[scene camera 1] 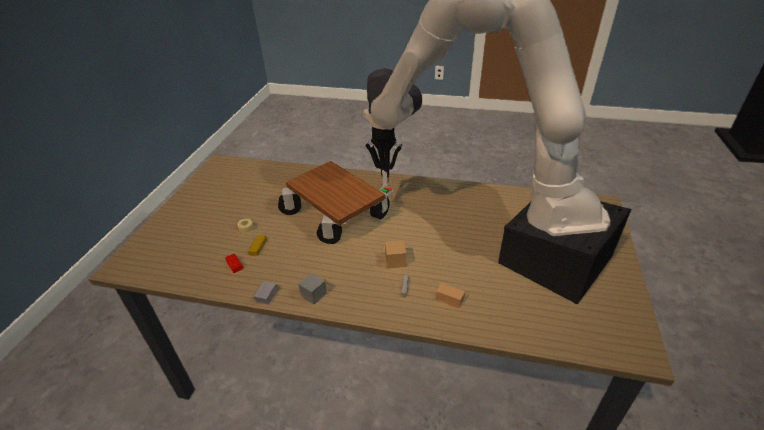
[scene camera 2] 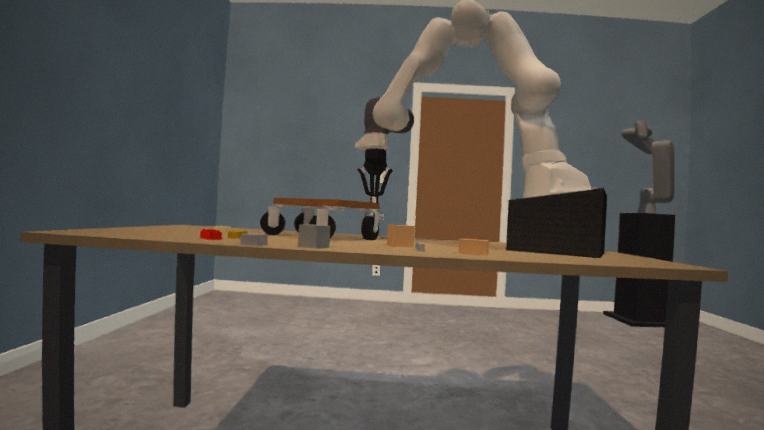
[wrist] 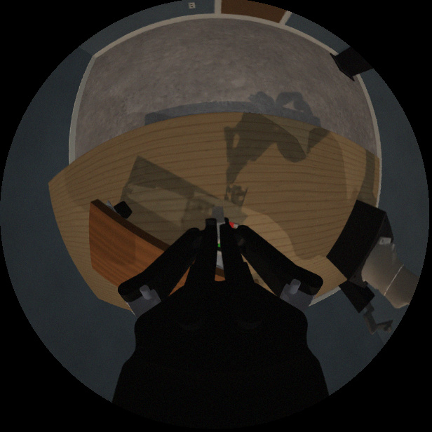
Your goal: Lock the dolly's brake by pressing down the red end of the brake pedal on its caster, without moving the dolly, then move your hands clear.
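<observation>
The dolly (scene camera 1: pixel 334 189) (scene camera 2: pixel 315 203) (wrist: pixel 115 240) has a brown wooden deck and stands upright on black-wheeled casters. The caster with the pedal (scene camera 1: pixel 380 208) (scene camera 2: pixel 368 228) is at the deck's right corner. The pedal's red end (scene camera 1: pixel 389 189) (wrist: pixel 231 225) points outward, away from the deck; its green end (scene camera 1: pixel 383 190) (wrist: pixel 219 245) lies nearer the deck. My gripper (scene camera 1: pixel 384 181) (scene camera 2: pixel 374 199) (wrist: pixel 217 214) is shut and empty, pointing down right over the pedal. In the wrist view the red end peeks out right of the fingertips, partly hidden. I cannot tell whether the tips touch the pedal.
The deck edge is close left of my fingers. Toward the table's front lie an orange cube (scene camera 1: pixel 395 254), an orange block (scene camera 1: pixel 450 295), a grey cube (scene camera 1: pixel 312 288), a yellow bar (scene camera 1: pixel 257 245), a red brick (scene camera 1: pixel 233 262) and a ring (scene camera 1: pixel 239 226).
</observation>
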